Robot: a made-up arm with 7 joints. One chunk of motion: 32 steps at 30 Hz.
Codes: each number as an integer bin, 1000 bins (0 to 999) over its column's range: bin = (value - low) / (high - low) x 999, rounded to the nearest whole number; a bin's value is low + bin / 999 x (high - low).
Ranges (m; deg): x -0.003..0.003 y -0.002..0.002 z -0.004..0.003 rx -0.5..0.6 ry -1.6..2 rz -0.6..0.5
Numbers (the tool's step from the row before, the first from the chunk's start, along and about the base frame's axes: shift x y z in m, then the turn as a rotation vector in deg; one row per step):
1: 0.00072 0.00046 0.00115 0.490 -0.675 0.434
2: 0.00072 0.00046 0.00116 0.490 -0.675 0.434
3: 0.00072 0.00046 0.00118 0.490 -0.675 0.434
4: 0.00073 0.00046 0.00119 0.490 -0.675 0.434
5: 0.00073 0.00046 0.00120 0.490 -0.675 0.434
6: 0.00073 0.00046 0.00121 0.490 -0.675 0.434
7: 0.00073 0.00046 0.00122 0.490 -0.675 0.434
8: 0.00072 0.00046 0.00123 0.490 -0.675 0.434
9: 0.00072 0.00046 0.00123 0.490 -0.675 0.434
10: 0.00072 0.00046 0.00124 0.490 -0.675 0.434
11: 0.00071 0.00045 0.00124 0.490 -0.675 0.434
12: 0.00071 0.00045 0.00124 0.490 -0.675 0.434
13: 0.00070 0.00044 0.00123 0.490 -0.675 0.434
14: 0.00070 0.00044 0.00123 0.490 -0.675 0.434
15: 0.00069 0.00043 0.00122 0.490 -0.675 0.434
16: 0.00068 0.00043 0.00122 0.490 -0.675 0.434
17: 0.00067 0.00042 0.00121 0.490 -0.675 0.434
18: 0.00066 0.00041 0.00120 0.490 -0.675 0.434
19: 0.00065 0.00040 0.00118 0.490 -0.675 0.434
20: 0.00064 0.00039 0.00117 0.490 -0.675 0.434
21: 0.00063 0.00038 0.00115 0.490 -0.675 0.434
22: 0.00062 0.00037 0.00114 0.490 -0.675 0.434
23: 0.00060 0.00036 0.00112 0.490 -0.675 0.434
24: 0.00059 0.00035 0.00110 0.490 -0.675 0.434
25: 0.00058 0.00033 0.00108 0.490 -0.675 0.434
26: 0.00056 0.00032 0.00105 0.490 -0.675 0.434
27: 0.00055 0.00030 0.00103 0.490 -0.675 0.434
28: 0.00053 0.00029 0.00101 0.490 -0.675 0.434
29: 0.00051 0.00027 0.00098 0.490 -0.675 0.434
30: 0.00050 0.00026 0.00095 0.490 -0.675 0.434
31: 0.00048 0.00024 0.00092 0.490 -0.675 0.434
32: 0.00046 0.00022 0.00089 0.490 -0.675 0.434
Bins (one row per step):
1: 619 614 735 899 257 939
2: 619 614 736 899 257 939
3: 619 614 739 899 257 939
4: 621 614 741 899 257 939
5: 621 614 742 899 257 939
6: 621 614 744 899 257 939
7: 621 614 745 899 257 939
8: 619 614 746 899 257 939
9: 619 614 746 899 257 939
10: 619 614 748 899 257 939
11: 618 612 748 899 257 939
12: 618 612 748 899 257 939
13: 616 609 746 899 257 939
14: 616 609 746 899 257 939
15: 614 607 745 899 257 939
16: 613 607 745 899 257 939
17: 611 604 744 899 257 939
18: 609 602 742 899 257 939
19: 608 599 739 899 257 939
20: 606 597 738 899 257 939
21: 604 594 735 899 257 939
22: 603 592 734 899 257 939
23: 599 589 731 899 257 939
24: 598 587 728 899 257 939
25: 596 582 725 899 257 939
26: 593 579 721 899 257 939
27: 591 574 718 899 257 939
28: 588 572 715 899 257 939
29: 584 567 711 899 257 939
30: 583 564 706 899 257 939
31: 579 559 702 899 257 939
32: 576 554 698 899 257 939

